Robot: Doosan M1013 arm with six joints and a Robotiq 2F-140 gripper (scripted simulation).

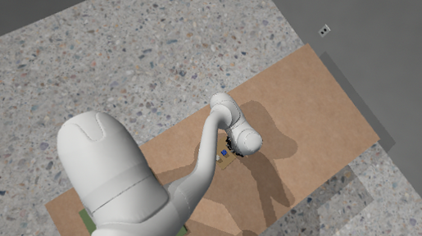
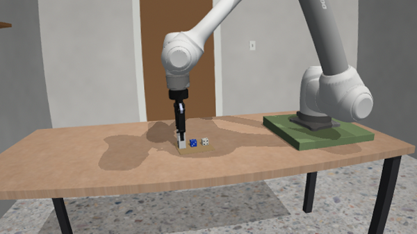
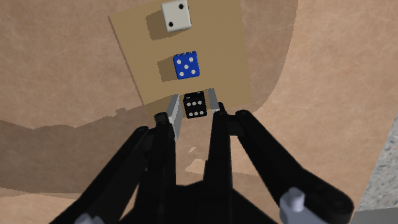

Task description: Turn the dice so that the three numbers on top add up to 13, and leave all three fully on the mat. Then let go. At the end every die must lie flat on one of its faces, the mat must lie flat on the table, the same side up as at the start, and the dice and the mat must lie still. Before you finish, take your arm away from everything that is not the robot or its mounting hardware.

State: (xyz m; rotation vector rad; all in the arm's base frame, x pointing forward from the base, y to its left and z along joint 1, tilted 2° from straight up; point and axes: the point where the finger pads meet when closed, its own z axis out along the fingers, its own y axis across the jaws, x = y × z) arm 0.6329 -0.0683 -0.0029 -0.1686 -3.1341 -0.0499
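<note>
My gripper is now 2 cm above the black die. From my hand the other things lie so: white die (10 cm behind, 2 cm below, 1 cm to the left); then blue die (5 cm behind, 2 cm below, 1 cm to the left); then tan mat (5 cm behind, 4 cm below, 1 cm to the left).
</note>
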